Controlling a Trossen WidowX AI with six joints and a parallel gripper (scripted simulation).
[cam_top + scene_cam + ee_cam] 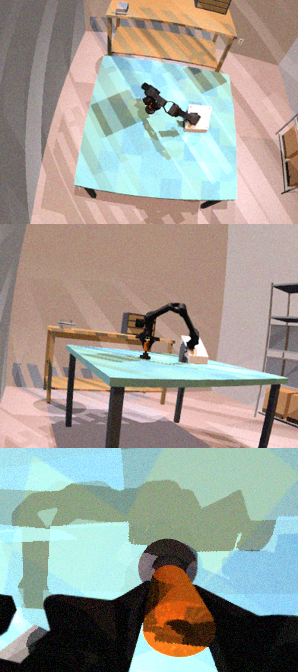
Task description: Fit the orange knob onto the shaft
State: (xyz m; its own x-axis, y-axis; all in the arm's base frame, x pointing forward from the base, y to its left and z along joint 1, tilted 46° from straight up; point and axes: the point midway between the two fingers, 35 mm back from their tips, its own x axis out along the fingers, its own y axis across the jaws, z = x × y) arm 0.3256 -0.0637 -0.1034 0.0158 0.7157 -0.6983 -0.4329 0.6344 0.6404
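Now: the orange knob 2 cm above my gripper tip. Also, from my gripper tip: round dark pedestal 4 cm below.
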